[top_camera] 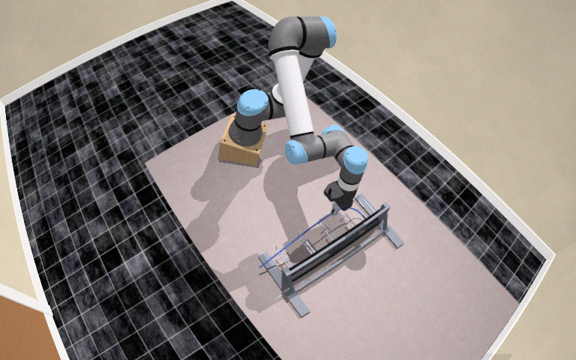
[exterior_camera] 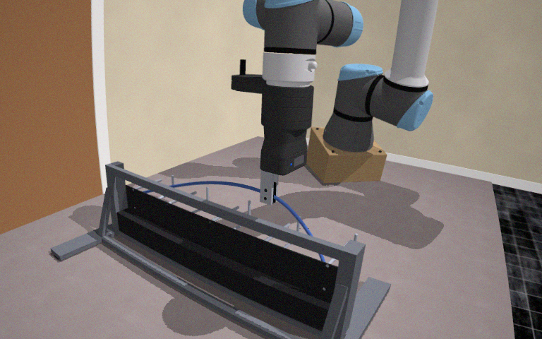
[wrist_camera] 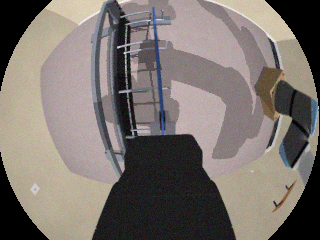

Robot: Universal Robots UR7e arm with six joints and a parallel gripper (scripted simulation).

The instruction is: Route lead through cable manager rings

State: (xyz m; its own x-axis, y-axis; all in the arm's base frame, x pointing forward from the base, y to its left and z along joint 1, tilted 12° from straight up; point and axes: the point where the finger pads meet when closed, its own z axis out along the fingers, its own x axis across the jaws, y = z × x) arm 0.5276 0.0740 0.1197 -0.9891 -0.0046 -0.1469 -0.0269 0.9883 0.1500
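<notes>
My hand is 10 cm short of the rack, 6 cm above it and 5 cm to the left of it.
</notes>
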